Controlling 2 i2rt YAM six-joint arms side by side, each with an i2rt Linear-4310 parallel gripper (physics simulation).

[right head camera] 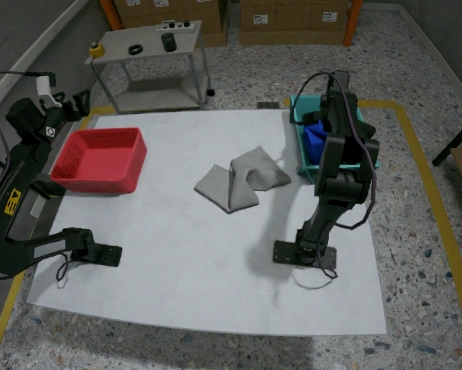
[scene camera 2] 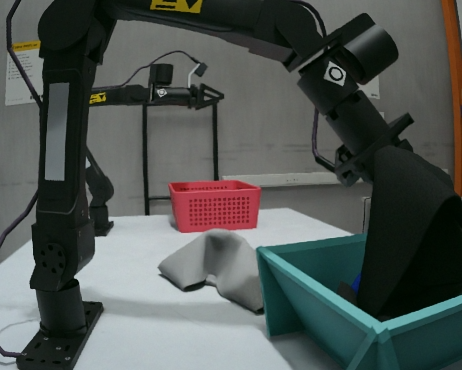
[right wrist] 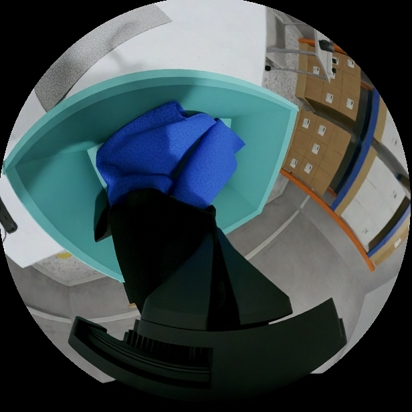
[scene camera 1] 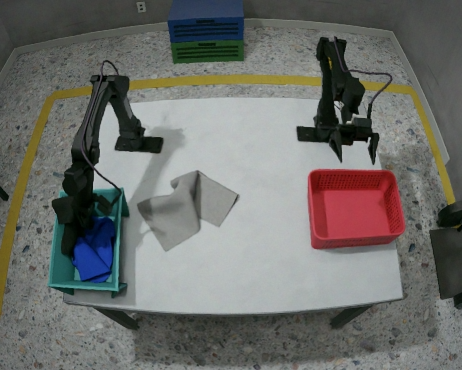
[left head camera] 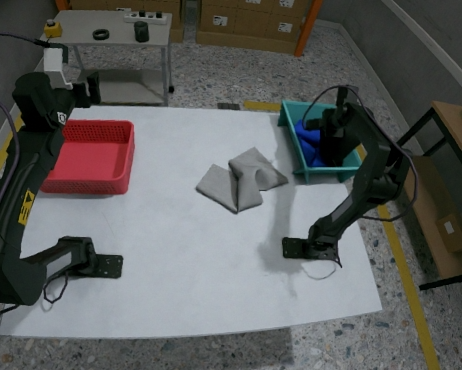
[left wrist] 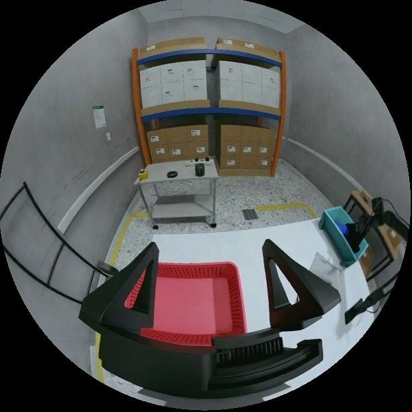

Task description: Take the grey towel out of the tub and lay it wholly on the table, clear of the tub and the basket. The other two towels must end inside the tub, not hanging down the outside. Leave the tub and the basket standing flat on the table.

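Note:
The grey towel (left head camera: 247, 180) (right head camera: 242, 180) (scene camera 1: 175, 220) (scene camera 2: 220, 250) lies folded on the table, apart from the teal tub (left head camera: 325, 171) (scene camera 1: 57, 265) (scene camera 2: 320, 300) (right wrist: 55, 200) and the red basket (left head camera: 90, 186) (scene camera 1: 355, 242) (scene camera 2: 220, 210). The blue towel (right head camera: 315, 142) (scene camera 1: 95, 255) (right wrist: 150, 145) lies crumpled inside the tub. My right gripper (right wrist: 213, 232) is shut on the black towel (scene camera 2: 410, 235) (right wrist: 155, 240) above the tub; the towel's lower part hangs inside, against the blue towel. Its far side is hidden. My left gripper (scene camera 1: 357, 161) (left wrist: 210, 246) is open and empty, high by the empty basket. Tub and basket stand flat.
A grey trolley (left head camera: 110, 41) with small items stands on the floor behind the table in the left head camera. Blue and green crates (scene camera 1: 206, 25) stand beyond the table in scene camera 1. The tub is close to the table's edge.

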